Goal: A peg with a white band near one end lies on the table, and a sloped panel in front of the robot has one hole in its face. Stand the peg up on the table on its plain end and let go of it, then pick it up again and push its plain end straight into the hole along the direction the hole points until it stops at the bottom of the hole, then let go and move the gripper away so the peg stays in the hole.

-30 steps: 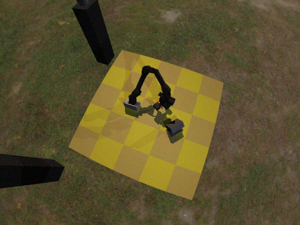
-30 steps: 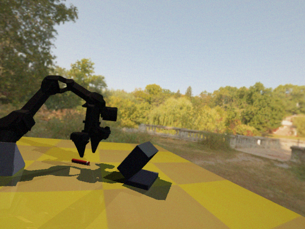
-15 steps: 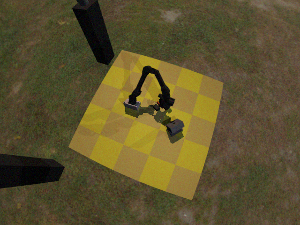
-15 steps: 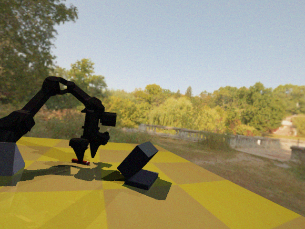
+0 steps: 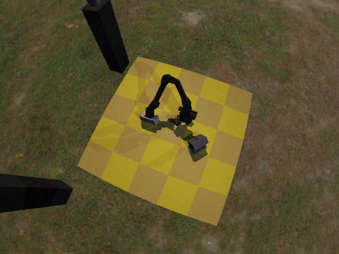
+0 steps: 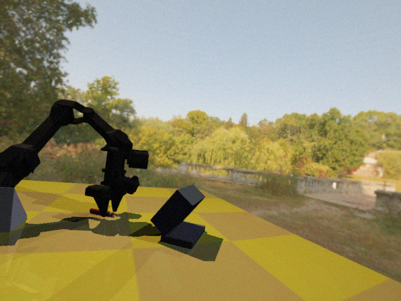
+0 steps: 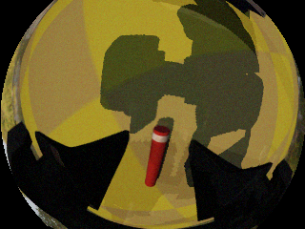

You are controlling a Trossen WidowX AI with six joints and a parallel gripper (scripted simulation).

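The red peg is 1 cm behind my gripper tip and 1 cm to the left of it. The rest, counted from my gripper tip: flat dark foot: 21 cm ahead, 17 cm to the right; dark sloped panel: 19 cm ahead, 15 cm to the right, 7 cm above.
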